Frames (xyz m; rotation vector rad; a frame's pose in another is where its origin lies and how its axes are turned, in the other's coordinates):
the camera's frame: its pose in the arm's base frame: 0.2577 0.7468 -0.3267 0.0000 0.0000 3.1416
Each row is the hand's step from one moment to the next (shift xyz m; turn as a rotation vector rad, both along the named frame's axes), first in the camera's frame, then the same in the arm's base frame.
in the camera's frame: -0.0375 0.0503 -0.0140 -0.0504 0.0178 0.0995
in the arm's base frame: 0.0375 -0.0503 -0.0140 0.0504 -0.0178 0.0995
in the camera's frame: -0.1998 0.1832 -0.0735 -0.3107 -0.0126 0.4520
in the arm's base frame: 0.1998 -0.1832 -0.0735 0.3107 0.0126 0.4520
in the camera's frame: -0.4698 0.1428 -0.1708 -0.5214 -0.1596 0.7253
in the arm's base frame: 0.4698 -0.1428 -0.1708 0.5214 0.1596 0.7253
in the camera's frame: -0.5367 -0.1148 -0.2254 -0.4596 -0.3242 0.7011
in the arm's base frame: 0.5367 0.1148 -0.2254 0.4596 0.3242 0.7011
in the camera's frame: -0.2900 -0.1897 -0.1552 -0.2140 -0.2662 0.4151
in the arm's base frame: 0.2900 0.1897 -0.1552 0.2140 0.2662 0.4151
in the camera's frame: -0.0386 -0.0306 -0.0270 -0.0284 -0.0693 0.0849
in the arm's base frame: 0.0386 0.0306 -0.0270 0.0284 0.0693 0.0849
